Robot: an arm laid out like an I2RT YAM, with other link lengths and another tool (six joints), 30 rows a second.
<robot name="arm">
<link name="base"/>
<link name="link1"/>
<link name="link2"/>
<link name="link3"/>
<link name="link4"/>
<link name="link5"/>
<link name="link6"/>
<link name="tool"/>
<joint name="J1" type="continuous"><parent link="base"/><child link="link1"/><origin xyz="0.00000 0.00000 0.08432"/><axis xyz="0 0 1"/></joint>
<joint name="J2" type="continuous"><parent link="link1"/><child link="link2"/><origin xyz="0.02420 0.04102 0.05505"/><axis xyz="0 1 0"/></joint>
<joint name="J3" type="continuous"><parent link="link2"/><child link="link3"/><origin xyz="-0.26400 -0.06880 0.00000"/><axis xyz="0 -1 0"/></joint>
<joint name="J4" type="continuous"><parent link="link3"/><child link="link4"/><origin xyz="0.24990 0.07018 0.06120"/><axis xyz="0 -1 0"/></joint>
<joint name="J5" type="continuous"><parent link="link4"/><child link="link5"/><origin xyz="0.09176 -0.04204 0.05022"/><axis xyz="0 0 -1"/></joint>
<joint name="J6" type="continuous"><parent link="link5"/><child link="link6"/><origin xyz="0.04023 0.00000 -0.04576"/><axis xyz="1 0 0"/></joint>
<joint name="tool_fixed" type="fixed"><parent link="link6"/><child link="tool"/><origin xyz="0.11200 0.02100 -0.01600" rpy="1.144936 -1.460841 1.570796"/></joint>
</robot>
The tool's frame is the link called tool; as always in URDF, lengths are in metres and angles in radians. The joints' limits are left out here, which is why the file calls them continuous.
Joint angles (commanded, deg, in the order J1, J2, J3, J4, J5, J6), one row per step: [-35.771, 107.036, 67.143, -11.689, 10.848, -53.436]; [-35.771, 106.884, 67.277, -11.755, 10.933, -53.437]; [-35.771, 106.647, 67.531, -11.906, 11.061, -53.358]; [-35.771, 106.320, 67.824, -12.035, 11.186, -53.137]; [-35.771, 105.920, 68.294, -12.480, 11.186, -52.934]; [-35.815, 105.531, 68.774, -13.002, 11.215, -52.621]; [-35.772, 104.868, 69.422, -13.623, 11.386, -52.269]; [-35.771, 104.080, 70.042, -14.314, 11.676, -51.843]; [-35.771, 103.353, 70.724, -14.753, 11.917, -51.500]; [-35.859, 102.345, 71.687, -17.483, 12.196, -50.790]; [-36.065, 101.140, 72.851, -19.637, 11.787, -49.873]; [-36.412, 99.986, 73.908, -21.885, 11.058, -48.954]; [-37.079, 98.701, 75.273, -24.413, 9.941, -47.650]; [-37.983, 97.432, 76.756, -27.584, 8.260, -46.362]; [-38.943, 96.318, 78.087, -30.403, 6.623, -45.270]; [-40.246, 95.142, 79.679, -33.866, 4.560, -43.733]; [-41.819, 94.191, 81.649, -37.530, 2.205, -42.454]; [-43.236, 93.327, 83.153, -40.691, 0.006, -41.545]
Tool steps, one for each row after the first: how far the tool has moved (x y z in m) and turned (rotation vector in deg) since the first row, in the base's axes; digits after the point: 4 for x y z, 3 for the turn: [0.0004, -0.0006, 0.0019, -0.183, -0.139, -0.052]; [0.0011, -0.0014, 0.0050, -0.432, -0.397, -0.193]; [0.0021, -0.0024, 0.0092, -0.711, -0.853, -0.441]; [0.0032, -0.0031, 0.0143, -0.879, -1.304, -0.596]; [0.0039, -0.0040, 0.0192, -0.976, -1.736, -0.895]; [0.0053, -0.0049, 0.0271, -1.343, -2.407, -1.226]; [0.0059, -0.0060, 0.0358, -1.769, -3.090, -1.729]; [0.0073, -0.0076, 0.0451, -2.337, -3.963, -2.138]; [0.0030, -0.0059, 0.0527, -1.803, -3.594, -2.939]; [0.0015, -0.0051, 0.0644, -1.306, -4.430, -3.568]; [-0.0012, -0.0038, 0.0746, -0.465, -5.192, -4.137]; [-0.0047, -0.0035, 0.0872, 0.679, -6.445, -5.063]; [-0.0103, -0.0021, 0.0986, 2.482, -7.478, -5.883]; [-0.0161, -0.0011, 0.1089, 4.153, -8.434, -6.655]; [-0.0241, 0.0002, 0.1198, 6.459, -9.552, -7.885]; [-0.0327, 0.0006, 0.1313, 8.868, -10.663, -9.043]; [-0.0411, 0.0021, 0.1404, 11.071, -11.513, -9.893]
